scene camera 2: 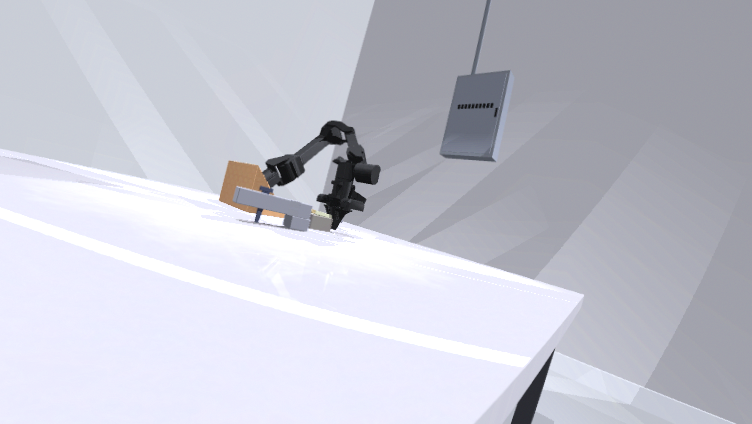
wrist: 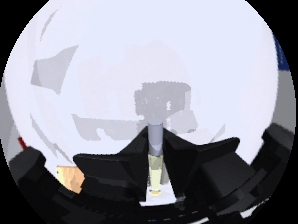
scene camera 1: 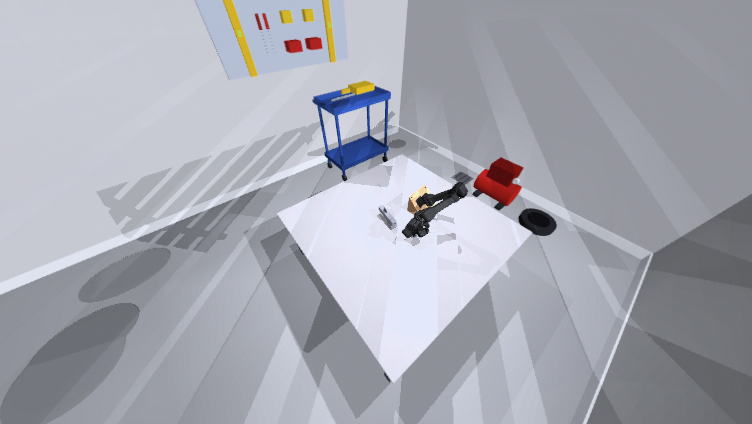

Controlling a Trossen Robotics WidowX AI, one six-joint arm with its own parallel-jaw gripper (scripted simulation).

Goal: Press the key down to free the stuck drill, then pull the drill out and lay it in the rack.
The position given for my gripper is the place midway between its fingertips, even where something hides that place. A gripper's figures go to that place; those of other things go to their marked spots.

Scene:
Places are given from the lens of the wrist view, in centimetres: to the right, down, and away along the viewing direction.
my gripper [wrist: 152, 128]: 1, 2, 10
drill [wrist: 155, 126]: 1, 1, 6

